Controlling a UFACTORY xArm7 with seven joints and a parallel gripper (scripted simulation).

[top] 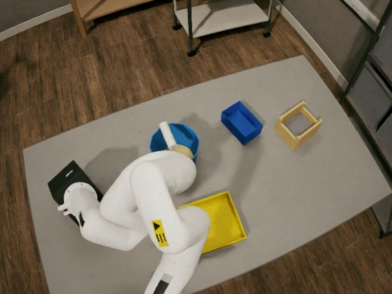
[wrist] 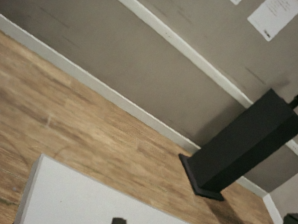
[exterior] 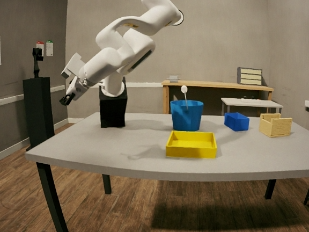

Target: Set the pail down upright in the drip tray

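Now: the handle 540 mm ahead of my hand, 420 mm to the left of it and 80 mm below it. From my hand the other things lie so: yellow drip tray: 500 mm ahead, 260 mm below, 100 mm to the left; then tan wooden crate: 1080 mm ahead, 220 mm to the left, 220 mm below.
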